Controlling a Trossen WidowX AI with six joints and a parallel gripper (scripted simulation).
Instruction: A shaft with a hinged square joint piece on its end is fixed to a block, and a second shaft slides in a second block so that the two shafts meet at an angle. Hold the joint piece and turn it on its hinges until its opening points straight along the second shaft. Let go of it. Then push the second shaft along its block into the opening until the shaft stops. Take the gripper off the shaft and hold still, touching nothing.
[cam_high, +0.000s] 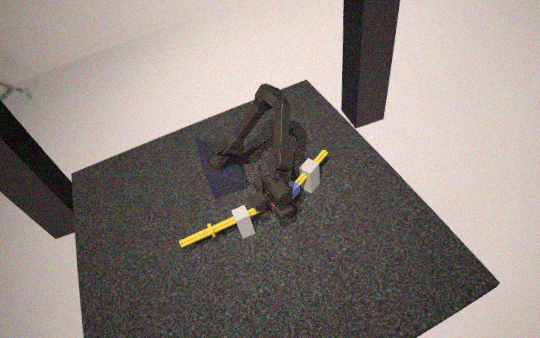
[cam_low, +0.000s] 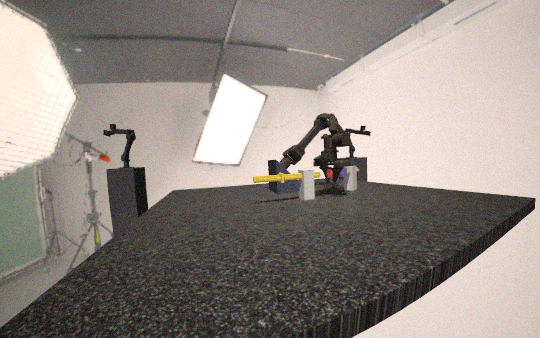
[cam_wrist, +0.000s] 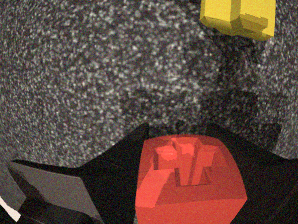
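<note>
Now: gripper tip 2 cm to the right of the red joint piece and 4 cm below it.
</note>
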